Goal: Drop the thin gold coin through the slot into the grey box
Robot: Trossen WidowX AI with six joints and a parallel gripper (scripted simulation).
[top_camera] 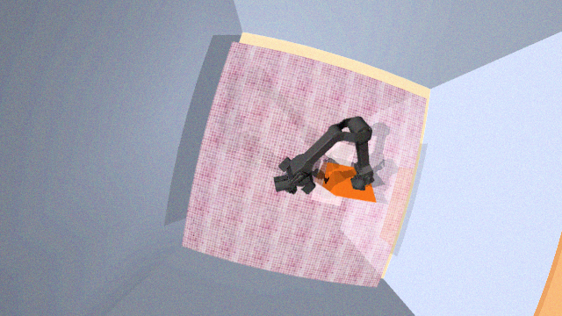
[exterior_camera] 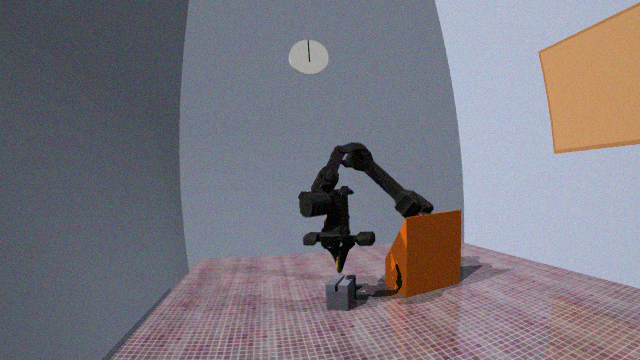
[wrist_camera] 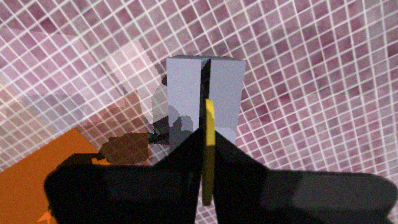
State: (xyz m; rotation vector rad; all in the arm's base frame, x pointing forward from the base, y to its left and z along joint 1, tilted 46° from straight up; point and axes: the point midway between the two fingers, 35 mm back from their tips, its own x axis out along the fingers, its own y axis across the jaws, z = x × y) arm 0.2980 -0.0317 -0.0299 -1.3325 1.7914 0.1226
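Right now the gold coin is 20 mm above my gripper tip.
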